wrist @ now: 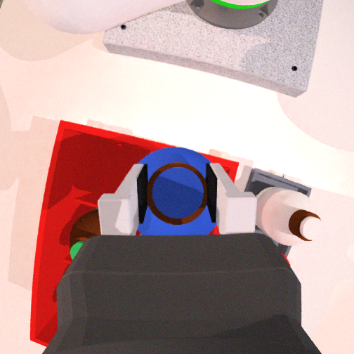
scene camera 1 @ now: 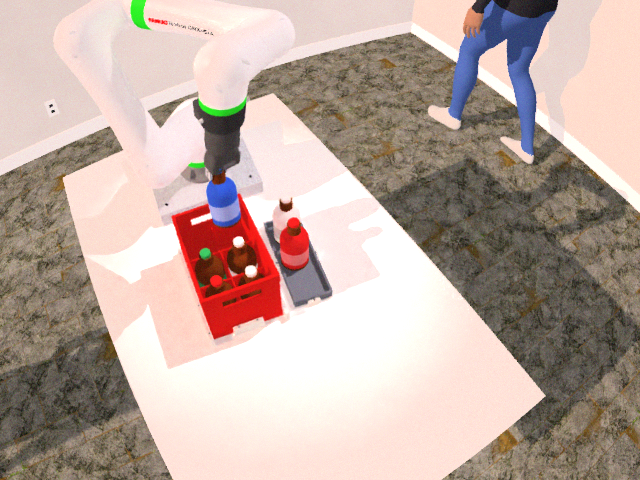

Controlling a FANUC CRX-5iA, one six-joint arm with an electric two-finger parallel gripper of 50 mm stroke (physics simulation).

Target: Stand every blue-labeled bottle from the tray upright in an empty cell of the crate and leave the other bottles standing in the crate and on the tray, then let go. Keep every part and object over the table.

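Seen in the pictures: gripper, fingertip midpoint: (scene camera 1: 216, 173); arm's base at its link origin: (scene camera 1: 201, 163).
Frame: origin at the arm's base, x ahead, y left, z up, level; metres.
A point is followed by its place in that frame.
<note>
My gripper (scene camera 1: 219, 173) {z 0.216, x 0.292, y -0.053 m} (wrist: 176, 181) is shut on the neck of the blue-labeled bottle (scene camera 1: 223, 200) {z 0.172, x 0.339, y -0.063 m} (wrist: 176, 156), which hangs upright over the robot-side end of the red crate (scene camera 1: 245, 310) {z 0.005, x 0.531, y -0.125 m} (wrist: 42, 280), on the side nearer the tray. Its base appears near the crate's rim; its exact depth is unclear. In the crate stand a green-capped bottle (scene camera 1: 209, 269) {z 0.049, x 0.410, y -0.154 m} (wrist: 86, 226), a white-capped bottle (scene camera 1: 241, 259) {z 0.046, x 0.424, y -0.073 m}, another white-capped bottle (scene camera 1: 250, 272) {z 0.088, x 0.497, y -0.083 m} and a red-capped bottle (scene camera 1: 216, 283) {z 0.088, x 0.483, y -0.164 m}. The dark tray (scene camera 1: 311, 283) {z -0.069, x 0.507, y 0.075 m} (wrist: 280, 180) holds a white bottle (scene camera 1: 285, 221) {z 0.030, x 0.366, y 0.085 m} (wrist: 280, 215) and a red bottle (scene camera 1: 294, 249) {z 0.021, x 0.450, y 0.061 m}.
The robot's grey base plate (scene camera 1: 253, 175) {z -0.022, x 0.118, y 0.118 m} (wrist: 210, 62) lies behind the crate. The tray stands close beside the crate's right wall in the scene view. The crate's walls and dividers surround the cells. A person (scene camera 1: 516, 46) stands on the floor beyond the table (scene camera 1: 361, 372) {z -0.075, x 0.782, y 0.038 m}.
</note>
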